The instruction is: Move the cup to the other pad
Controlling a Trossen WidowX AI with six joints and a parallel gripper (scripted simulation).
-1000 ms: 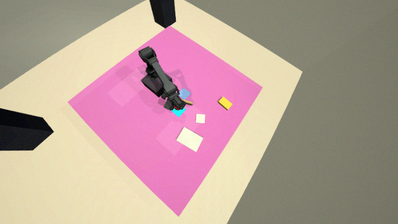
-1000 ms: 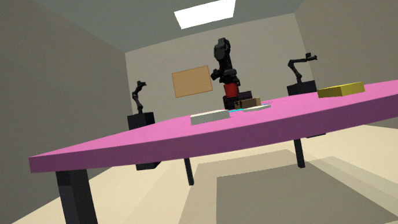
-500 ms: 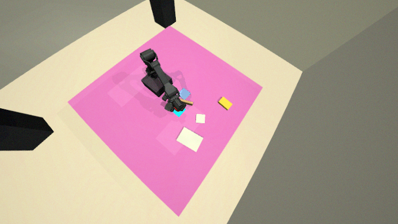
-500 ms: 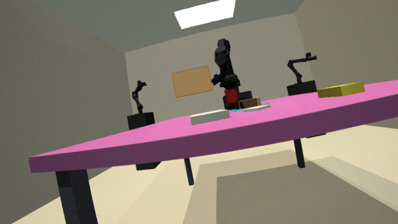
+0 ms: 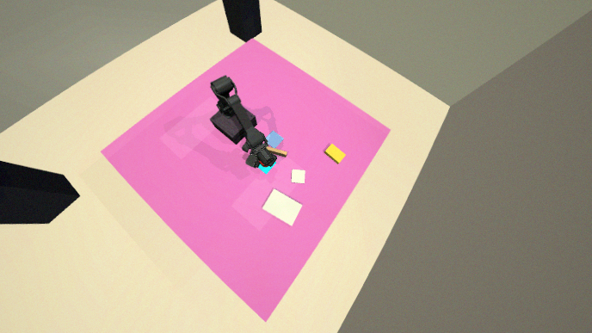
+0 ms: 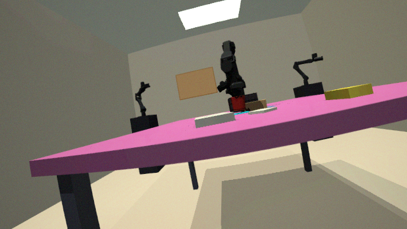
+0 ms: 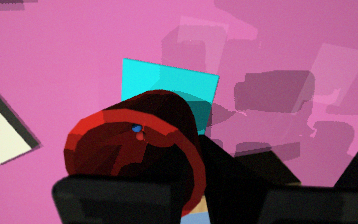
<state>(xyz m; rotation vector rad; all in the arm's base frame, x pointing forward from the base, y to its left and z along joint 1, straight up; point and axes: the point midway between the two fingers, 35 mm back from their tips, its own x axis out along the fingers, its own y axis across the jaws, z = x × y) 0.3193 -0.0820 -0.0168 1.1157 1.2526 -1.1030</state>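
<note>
My gripper tip is 5 cm short of the green marble and 2 cm above it. From my gripper tip the other things lie so: red cup 3 cm ahead; blue marble 5 cm ahead, 2 cm below, 1 cm to the left; cyan pad 6 cm below, 3 cm ahead.
</note>
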